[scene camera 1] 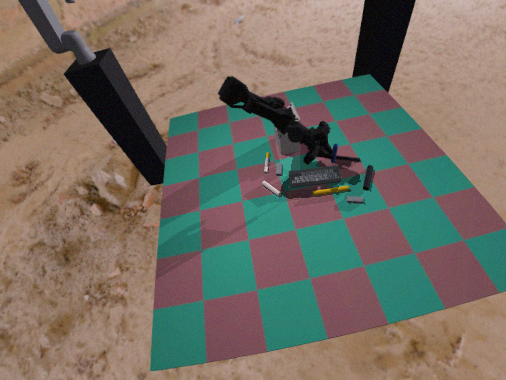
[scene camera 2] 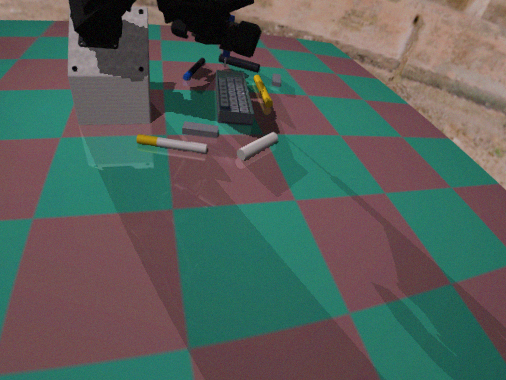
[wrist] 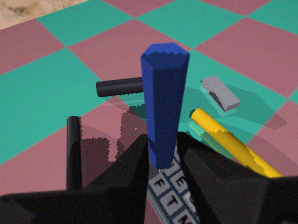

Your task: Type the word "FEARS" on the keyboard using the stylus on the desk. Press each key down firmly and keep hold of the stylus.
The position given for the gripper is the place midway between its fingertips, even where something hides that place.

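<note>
Scene camera 2 shows the gripper (scene camera 2: 227, 43), and scene camera 1 has a view of the gripper (scene camera 1: 333, 156) too. In the wrist view, the gripper (wrist: 162, 139) shares the frame with a grey block (wrist: 218, 91), a blue stylus (wrist: 164, 66) and a blue-tipped dark pen (wrist: 74, 168).
</note>
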